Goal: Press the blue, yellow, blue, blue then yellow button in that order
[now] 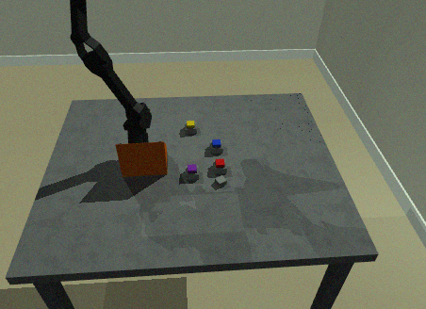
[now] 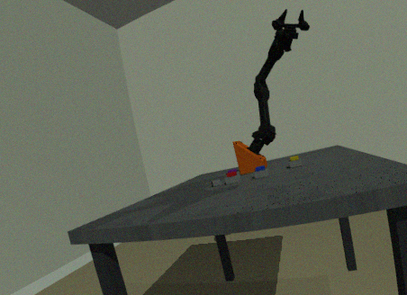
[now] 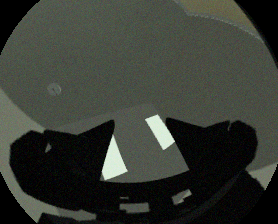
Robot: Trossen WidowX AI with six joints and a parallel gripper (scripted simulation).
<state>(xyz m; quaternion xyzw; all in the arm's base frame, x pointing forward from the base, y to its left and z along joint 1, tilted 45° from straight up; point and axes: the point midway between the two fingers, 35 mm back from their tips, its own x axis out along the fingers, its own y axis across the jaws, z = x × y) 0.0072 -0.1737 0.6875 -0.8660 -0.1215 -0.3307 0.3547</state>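
Right now the blue button is 310 mm ahead of my gripper tip, 300 mm to the right of it and 680 mm below it. The rest, counted from my gripper tip: red button 320 mm ahead, 410 mm to the right, 680 mm below; then purple button 220 mm ahead, 440 mm to the right, 680 mm below; then yellow button 200 mm ahead, 180 mm to the right, 680 mm below.
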